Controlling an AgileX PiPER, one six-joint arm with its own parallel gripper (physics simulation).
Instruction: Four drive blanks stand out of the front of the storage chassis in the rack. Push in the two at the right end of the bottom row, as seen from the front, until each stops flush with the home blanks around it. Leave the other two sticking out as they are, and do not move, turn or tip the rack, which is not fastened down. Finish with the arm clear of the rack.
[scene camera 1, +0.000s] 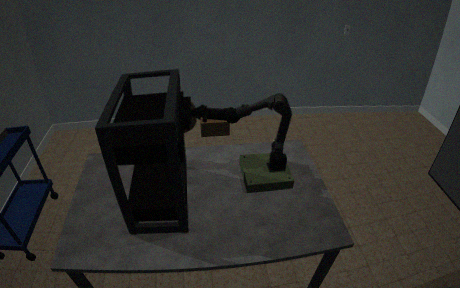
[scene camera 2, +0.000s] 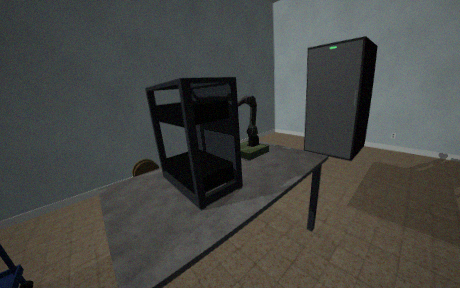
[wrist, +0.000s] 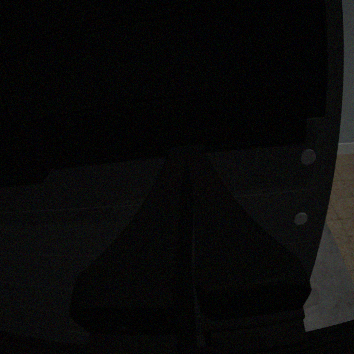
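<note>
The dark rack (scene camera 1: 137, 124) (scene camera 2: 191, 145) stands upright on the table. The storage chassis (scene camera 1: 145, 107) (scene camera 2: 212, 114) is a near-black box in its upper part. In the wrist view a very dark area fills the upper part, and the single drive blanks cannot be made out, nor how far any stands out. My gripper (scene camera 1: 196, 111) (wrist: 188, 164) is shut, its fingers together with nothing seen between them. Its tips are at the lower edge of the dark area, close to the rack's front; contact cannot be told. In scene camera 2 the rack hides the gripper.
The rack's side post (wrist: 334, 75) with round screws runs down the right of the wrist view. My arm's green base (scene camera 1: 267, 175) (scene camera 2: 255, 151) stands on the table (scene camera 1: 250, 225). An orange-brown block (scene camera 1: 215, 129) shows below the forearm. A blue cart (scene camera 1: 25, 200) and tall cabinet (scene camera 2: 332, 100) stand beyond.
</note>
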